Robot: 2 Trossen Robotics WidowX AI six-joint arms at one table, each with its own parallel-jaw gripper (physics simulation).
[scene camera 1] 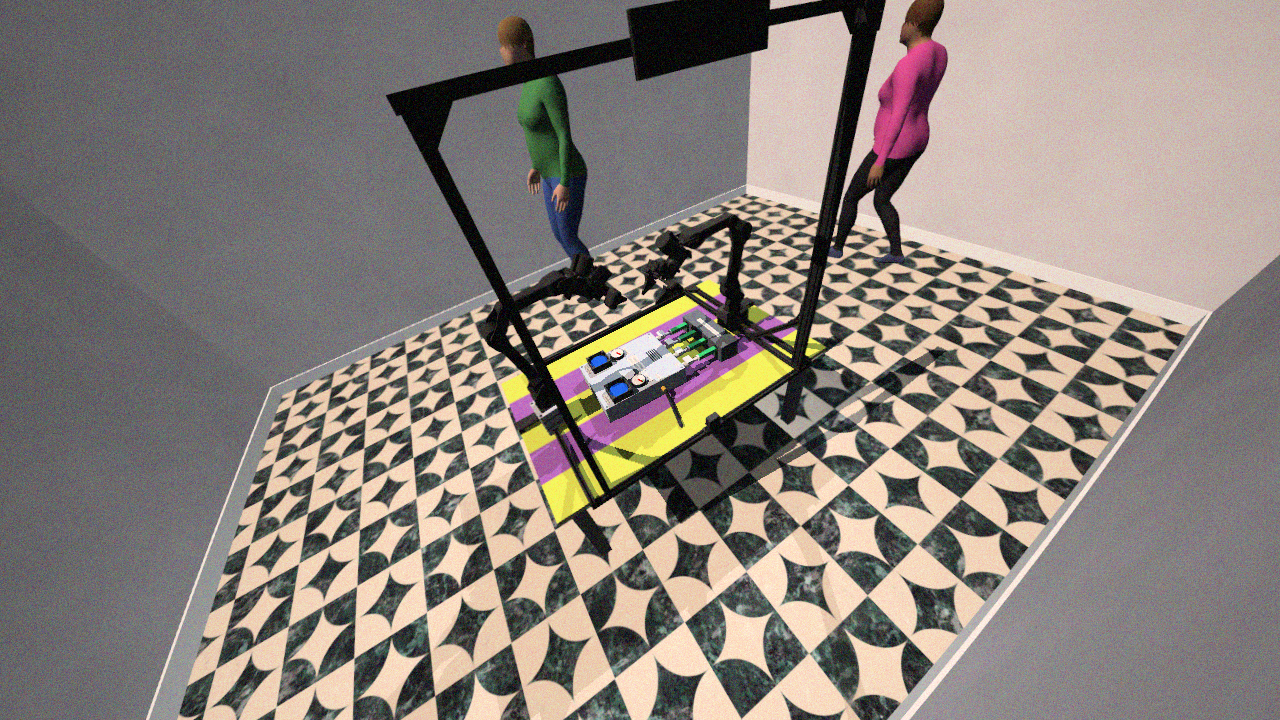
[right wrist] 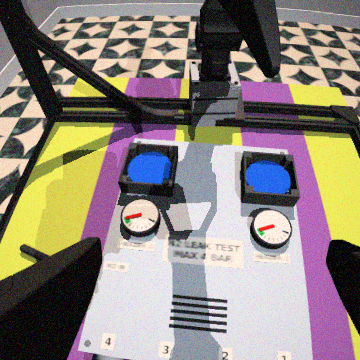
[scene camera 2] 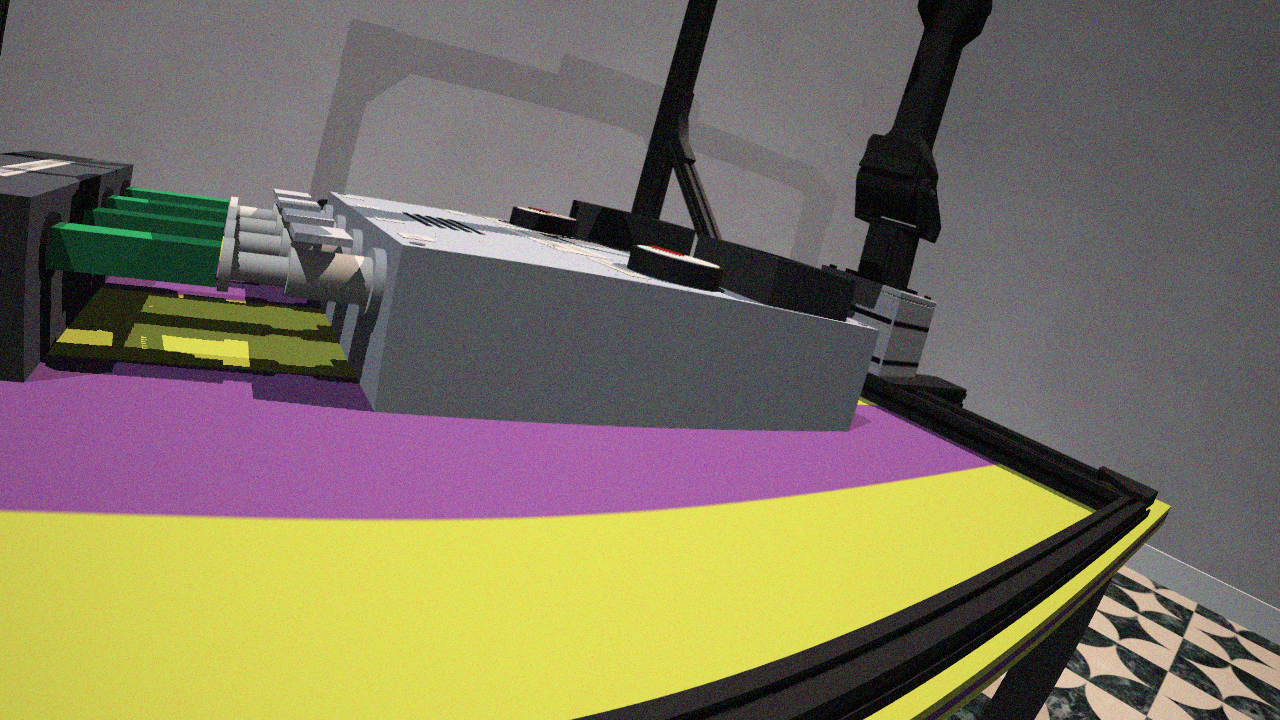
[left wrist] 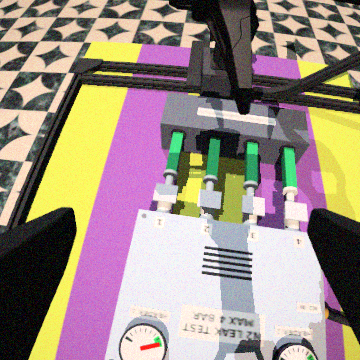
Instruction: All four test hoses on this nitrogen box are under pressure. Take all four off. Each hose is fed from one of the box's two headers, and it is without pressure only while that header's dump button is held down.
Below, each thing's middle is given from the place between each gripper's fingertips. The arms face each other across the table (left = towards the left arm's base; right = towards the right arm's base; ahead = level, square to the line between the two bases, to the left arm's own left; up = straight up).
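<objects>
My right gripper: 26 cm to the left of the dark manifold block (scene camera 2: 50, 188), 31 cm above it, 1 cm past it.
My left hand: 7 cm past the dark manifold block, 34 cm to the left of it, 33 cm above it.
</objects>
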